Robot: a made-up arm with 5 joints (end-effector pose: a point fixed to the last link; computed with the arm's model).
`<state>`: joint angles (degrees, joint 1 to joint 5).
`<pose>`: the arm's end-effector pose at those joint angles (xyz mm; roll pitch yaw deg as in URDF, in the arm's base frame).
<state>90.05 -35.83 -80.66 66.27 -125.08</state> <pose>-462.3 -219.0 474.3 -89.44 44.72 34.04</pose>
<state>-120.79 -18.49 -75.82 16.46 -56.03</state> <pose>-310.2 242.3 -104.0 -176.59 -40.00 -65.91</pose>
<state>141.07 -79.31 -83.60 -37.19 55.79</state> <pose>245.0 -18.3 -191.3 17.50 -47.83 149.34</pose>
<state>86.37 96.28 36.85 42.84 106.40</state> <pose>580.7 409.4 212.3 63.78 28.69 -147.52</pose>
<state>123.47 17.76 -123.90 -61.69 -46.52</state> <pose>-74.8 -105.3 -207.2 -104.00 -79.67 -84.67</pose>
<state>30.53 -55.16 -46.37 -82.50 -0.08</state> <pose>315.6 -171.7 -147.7 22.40 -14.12 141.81</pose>
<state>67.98 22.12 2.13 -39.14 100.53</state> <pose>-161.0 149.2 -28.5 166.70 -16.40 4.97</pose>
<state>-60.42 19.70 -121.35 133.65 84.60</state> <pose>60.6 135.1 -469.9 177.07 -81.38 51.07</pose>
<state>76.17 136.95 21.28 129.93 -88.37</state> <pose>196.5 19.7 -652.9 -82.41 -62.24 100.69</pose>
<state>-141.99 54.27 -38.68 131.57 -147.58</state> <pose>712.1 -479.7 332.3 -38.97 18.46 163.57</pose>
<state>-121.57 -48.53 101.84 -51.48 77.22</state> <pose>523.8 -186.7 244.2 73.08 42.76 156.04</pose>
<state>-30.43 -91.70 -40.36 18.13 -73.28</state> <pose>-132.8 -437.1 476.0 -113.62 64.42 47.89</pose>
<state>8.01 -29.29 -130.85 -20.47 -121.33</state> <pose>252.3 -155.9 660.8 25.38 44.51 171.62</pose>
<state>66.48 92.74 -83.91 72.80 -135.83</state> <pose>751.6 -99.1 455.8 73.35 5.98 163.93</pose>
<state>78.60 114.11 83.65 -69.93 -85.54</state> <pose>-356.3 41.9 -86.2 -99.65 20.04 -26.35</pose>
